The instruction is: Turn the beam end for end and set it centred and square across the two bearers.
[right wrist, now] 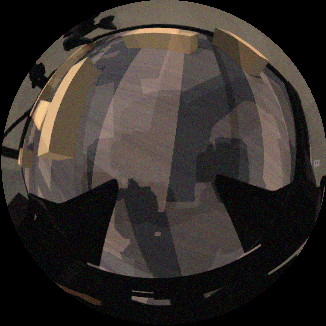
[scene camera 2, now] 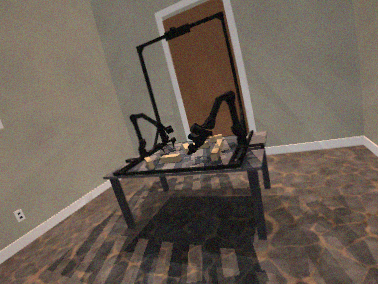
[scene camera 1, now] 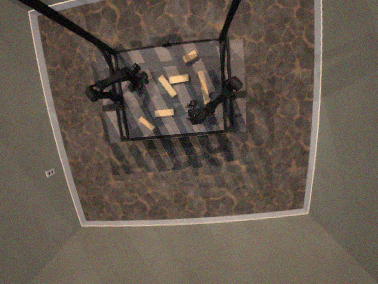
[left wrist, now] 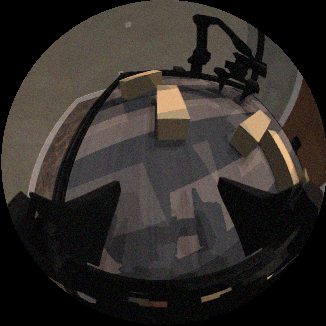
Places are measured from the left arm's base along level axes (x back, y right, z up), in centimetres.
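Pixels of known places: left gripper, between the fingertips: [right wrist: 104, 33] [scene camera 2: 190, 152] [scene camera 1: 186, 112] [left wrist: 169, 184]; right gripper, between the fingertips: [right wrist: 167, 182] [scene camera 2: 169, 151] [scene camera 1: 144, 86] [left wrist: 229, 94]; left arm's base, origin of its link: [scene camera 2: 243, 143]; right arm's base, origin of its link: [scene camera 2: 143, 155] [scene camera 1: 117, 97] [left wrist: 195, 73].
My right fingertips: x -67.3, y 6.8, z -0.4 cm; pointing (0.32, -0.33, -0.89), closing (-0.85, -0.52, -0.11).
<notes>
Ahead of a thing's pixels: the offset from my right fingertips to its top centre.
Several pale wooden blocks lie on the table; which are the two bearers I cannot tell. The longest piece, seemingly the beam {dy -11.8, dx +49.1, dz +2.9 cm} [scene camera 1: 203, 82] [scene camera 2: 217, 150], lies at the right of the group in scene camera 1. My left gripper [scene camera 1: 194, 109] [scene camera 2: 192, 149] [left wrist: 169, 184] is open and empty, above the table beside the beam's lower end in scene camera 1. My right gripper [scene camera 1: 143, 81] [scene camera 2: 171, 144] [right wrist: 167, 182] is open and empty, left of a slanted block {dy -2.6, dx +19.6, dz +3.5 cm} [scene camera 1: 168, 86] [right wrist: 67, 112]. Part of the beam is hidden by the left arm in scene camera 1.
A level block {dy +2.0, dx +29.2, dz +3.2 cm} [scene camera 1: 178, 79] nearly touches the slanted one. A short block {dy +17.9, dx +39.4, dz +3.2 cm} [scene camera 1: 190, 56] lies above it in scene camera 1. Two more blocks, one level {dy -23.4, dx +14.5, dz +3.2 cm} [scene camera 1: 164, 113] [left wrist: 172, 112] and one tilted {dy -30.6, dx -0.9, dz +4.8 cm} [scene camera 1: 146, 123] [left wrist: 141, 85], lie lower. A black frame surrounds the work area.
</notes>
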